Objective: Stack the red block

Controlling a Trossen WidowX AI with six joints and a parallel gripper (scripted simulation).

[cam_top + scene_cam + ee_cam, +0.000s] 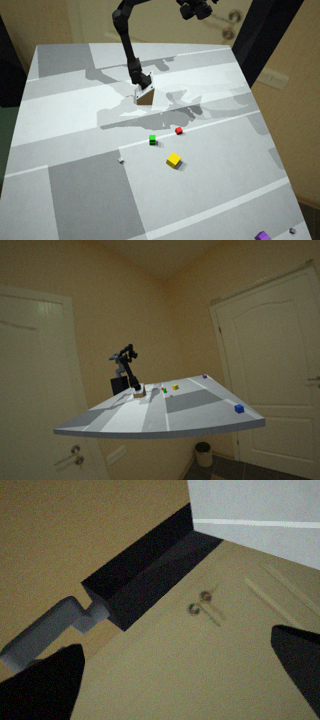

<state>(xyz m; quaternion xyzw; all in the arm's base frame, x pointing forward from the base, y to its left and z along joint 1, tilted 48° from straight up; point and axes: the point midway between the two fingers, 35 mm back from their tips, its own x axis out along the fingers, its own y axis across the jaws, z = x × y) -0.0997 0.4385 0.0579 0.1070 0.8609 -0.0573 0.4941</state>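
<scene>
Now: the red block 43 cm below my gripper tip, 39 cm ahead of it and 14 cm to the right of it. Also, from my gripper tip: purple cube 94 cm ahead, 42 cm below, 10 cm to the left; yellow cube 55 cm ahead, 42 cm below, 20 cm to the right; tiny white cube 51 cm ahead, 44 cm to the right, 43 cm below.
</scene>
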